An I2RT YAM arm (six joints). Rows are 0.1 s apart.
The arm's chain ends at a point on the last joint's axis. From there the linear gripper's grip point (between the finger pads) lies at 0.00 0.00 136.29 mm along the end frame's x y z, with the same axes.
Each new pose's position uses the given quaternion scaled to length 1; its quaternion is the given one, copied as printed.
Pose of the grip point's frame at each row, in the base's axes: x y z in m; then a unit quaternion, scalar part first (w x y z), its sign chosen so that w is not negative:
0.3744 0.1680 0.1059 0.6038 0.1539 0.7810 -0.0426
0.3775 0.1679 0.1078 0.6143 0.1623 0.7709 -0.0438
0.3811 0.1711 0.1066 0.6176 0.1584 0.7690 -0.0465
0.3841 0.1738 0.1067 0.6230 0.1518 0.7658 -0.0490
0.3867 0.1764 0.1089 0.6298 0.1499 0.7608 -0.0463
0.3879 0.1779 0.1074 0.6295 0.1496 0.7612 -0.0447
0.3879 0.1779 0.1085 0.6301 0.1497 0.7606 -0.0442
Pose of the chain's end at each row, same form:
0.2477 0.2024 0.1423 0.6038 0.1539 0.7810 -0.0426
0.2503 0.2043 0.1407 0.6143 0.1623 0.7709 -0.0438
0.2537 0.2075 0.1383 0.6176 0.1584 0.7690 -0.0465
0.2561 0.2098 0.1365 0.6230 0.1518 0.7658 -0.0490
0.2580 0.2117 0.1365 0.6298 0.1499 0.7608 -0.0463
0.2591 0.2128 0.1351 0.6295 0.1496 0.7612 -0.0447
0.2591 0.2128 0.1360 0.6301 0.1497 0.7606 -0.0442

